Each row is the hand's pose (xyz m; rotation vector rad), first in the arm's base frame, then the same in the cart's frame.
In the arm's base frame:
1: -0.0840 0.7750 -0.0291 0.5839 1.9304 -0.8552
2: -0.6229 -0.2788 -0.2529 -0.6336 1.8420 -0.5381
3: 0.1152 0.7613 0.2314 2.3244 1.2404 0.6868
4: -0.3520 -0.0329 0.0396 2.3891 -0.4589 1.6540
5: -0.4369 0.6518 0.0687 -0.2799 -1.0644 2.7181
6: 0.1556 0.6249 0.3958 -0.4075 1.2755 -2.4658
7: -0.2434 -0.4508 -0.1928 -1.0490 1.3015 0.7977
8: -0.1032 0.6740 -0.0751 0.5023 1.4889 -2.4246
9: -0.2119 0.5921 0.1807 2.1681 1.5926 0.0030
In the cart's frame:
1: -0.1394 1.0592 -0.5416 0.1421 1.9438 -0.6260
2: -0.2060 -0.1306 -0.7182 -1.0164 1.6481 -0.2934
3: 0.0486 1.1375 -0.2843 2.0552 1.7490 0.7736
4: -0.0574 0.2153 -0.4394 -2.5836 -0.0833 -1.7792
5: -0.4121 0.8078 -0.4334 0.0470 1.0548 -2.7697
6: 0.1410 1.0358 -0.1159 -0.6258 1.0238 -2.1392
7: 0.2107 -0.1319 -0.6586 -1.3727 1.1228 1.0914
8: -0.1162 0.9573 -0.5837 0.1504 1.3837 -2.1251
9: -0.1821 0.8487 -0.3232 1.7728 2.0015 0.0891

